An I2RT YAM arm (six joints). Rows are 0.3 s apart.
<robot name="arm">
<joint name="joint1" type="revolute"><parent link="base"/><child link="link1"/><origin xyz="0 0 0.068" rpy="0 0 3.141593"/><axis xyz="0 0 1"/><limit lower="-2.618" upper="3.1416"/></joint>
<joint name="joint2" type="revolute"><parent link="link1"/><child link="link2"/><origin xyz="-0.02 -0.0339 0.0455" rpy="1.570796 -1.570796 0"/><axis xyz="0 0 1"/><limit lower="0" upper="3.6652"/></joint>
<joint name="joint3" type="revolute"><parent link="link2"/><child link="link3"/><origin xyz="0 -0.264 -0.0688" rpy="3.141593 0 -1.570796"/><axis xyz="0 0 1"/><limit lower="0" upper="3.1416"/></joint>
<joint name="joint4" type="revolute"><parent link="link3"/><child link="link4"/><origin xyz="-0.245 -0.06 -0.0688"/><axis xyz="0 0 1"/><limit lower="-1.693" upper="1.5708"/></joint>
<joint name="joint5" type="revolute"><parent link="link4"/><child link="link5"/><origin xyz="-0.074 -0.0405 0.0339" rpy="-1.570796 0 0"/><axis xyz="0 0 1"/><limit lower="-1.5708" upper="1.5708"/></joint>
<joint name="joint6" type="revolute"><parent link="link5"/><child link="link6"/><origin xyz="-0.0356 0 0.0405" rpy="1.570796 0 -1.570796"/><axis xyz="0 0 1"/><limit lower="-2.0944" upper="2.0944"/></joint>
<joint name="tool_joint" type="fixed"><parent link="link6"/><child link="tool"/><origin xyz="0 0 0" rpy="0 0 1.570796"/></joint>
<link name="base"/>
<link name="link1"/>
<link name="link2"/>
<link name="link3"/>
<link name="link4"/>
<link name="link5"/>
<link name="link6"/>
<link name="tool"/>
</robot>
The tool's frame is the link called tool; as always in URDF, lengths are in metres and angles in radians.
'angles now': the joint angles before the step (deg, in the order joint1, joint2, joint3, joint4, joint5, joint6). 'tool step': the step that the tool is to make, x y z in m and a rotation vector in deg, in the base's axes. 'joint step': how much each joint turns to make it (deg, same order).
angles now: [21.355 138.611 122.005 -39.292 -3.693 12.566]
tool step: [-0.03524 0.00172 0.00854 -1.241 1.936 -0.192]
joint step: [1.757 -8.265 -11.866 1.413 1.410 1.409]
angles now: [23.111 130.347 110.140 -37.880 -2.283 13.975]
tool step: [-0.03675 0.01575 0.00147 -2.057 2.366 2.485]
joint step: [3.605 -5.534 -8.091 -0.441 1.316 0.525]
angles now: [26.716 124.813 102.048 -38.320 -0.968 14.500]
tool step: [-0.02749 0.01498 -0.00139 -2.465 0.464 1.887]
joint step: [3.428 -3.346 -5.283 0.353 2.443 0.441]
